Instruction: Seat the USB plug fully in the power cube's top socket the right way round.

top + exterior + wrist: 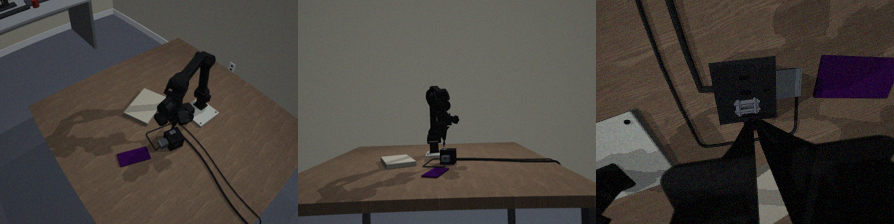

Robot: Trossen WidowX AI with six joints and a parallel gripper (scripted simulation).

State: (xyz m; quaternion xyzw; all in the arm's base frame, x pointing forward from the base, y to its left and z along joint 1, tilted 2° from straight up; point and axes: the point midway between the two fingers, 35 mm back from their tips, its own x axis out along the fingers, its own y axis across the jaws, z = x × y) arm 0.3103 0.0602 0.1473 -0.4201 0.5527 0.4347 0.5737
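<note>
My gripper tip is 2 cm above the silver USB plug. From my gripper tip the other things lie so: purple flat card 21 cm ahead, 12 cm below, 5 cm to the right; pale flat box 26 cm to the right, 11 cm below, 5 cm behind; silver socket 6 cm below.
</note>
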